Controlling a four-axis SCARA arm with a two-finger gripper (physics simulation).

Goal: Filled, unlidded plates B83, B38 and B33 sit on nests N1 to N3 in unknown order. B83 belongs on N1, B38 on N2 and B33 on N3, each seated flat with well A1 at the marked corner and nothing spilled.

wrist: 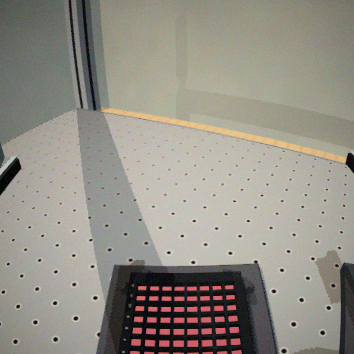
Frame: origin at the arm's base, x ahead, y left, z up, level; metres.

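Where they show: gripper, fingertip midpoint: (181, 138).
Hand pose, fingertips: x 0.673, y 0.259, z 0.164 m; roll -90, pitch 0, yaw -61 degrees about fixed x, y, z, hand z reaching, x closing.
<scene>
Things, the pixels of their top centre, and the offset from my fingertips. "spot": a spot on its surface instead. Level surfaces: height alone.
- black well plate, middle of its top: (185, 347) dx -0.021, dy -0.012, dz -0.125 m
- nest, surface spot: (266, 305) spot: dx +0.041, dy -0.046, dz -0.140 m
- dark grey block, surface spot: (348, 310) spot: dx +0.058, dy -0.112, dz -0.140 m
- pale perforated table, its level: dz -0.151 m
- wooden strip, surface spot: (225, 134) spot: dx +0.323, dy +0.102, dz -0.150 m
- grey upright post, surface spot: (82, 55) spot: dx +0.336, dy +0.425, dz -0.032 m
A black well plate (189, 314) with pink liquid in its wells shows at the bottom middle of the wrist view. It sits inside the raised dark grey rim of a nest (266, 305) and looks level. Small pale marks run along its left edge; its name and the marked corner cannot be read, and its near end is cut off by the frame. My gripper (181, 138) is open wide, with its fingertips at the far left and right edges of the view, apart from the plate. No spilled liquid shows around the plate.
Part of another dark grey block (348, 310) shows at the lower right edge. The pale perforated table (210, 185) stretches back to a wooden strip (225, 132) at the foot of the wall. A grey upright post (82, 55) stands at the back left.
</scene>
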